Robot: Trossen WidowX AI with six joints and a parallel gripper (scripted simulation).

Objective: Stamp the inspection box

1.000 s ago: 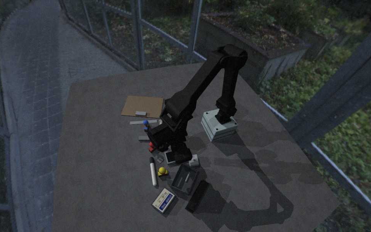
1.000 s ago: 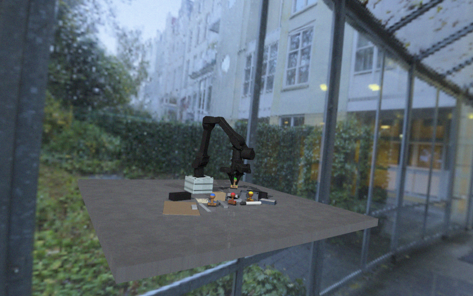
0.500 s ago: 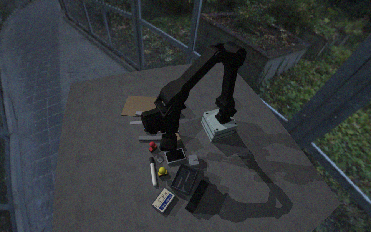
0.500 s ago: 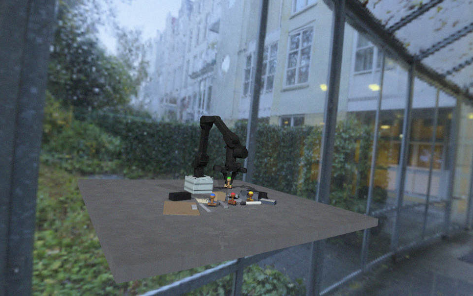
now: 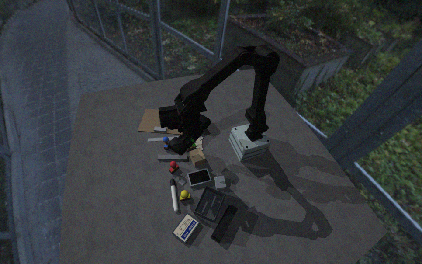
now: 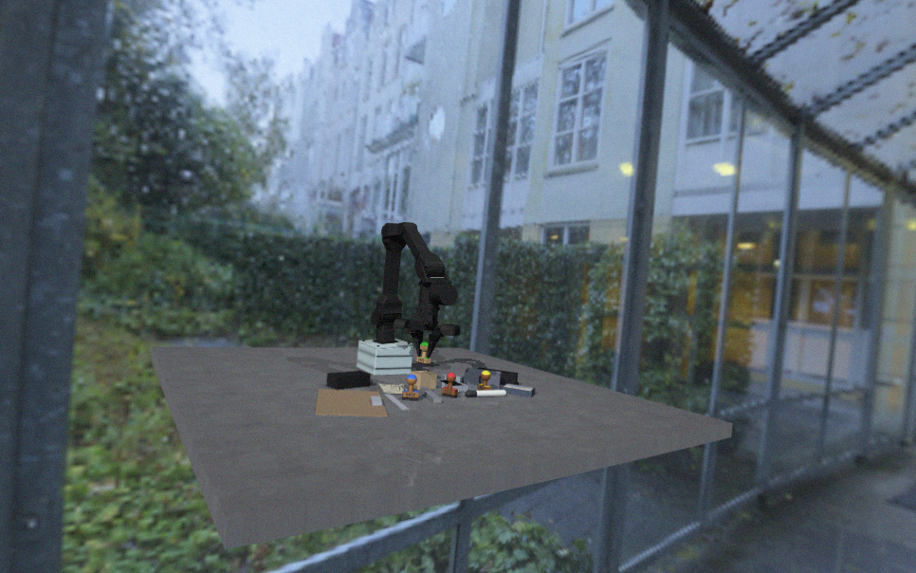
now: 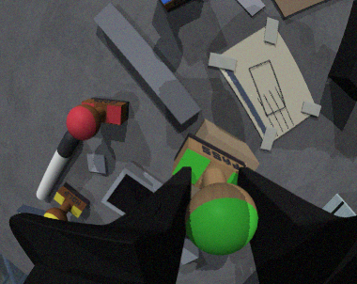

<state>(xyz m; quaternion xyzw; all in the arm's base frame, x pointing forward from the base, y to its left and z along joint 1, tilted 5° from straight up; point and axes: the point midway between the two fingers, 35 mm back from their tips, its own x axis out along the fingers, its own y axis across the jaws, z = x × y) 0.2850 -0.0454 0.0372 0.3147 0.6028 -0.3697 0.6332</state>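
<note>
The white card is 30 mm behind my gripper tip, 70 mm to the right of it and 100 mm below it. Also, from my gripper tip: green-knobbed stamp: right at my gripper tip; tan box: 20 mm behind, 20 mm to the left, 70 mm below; red stamp: 90 mm ahead, 40 mm to the left, 80 mm below.
</note>
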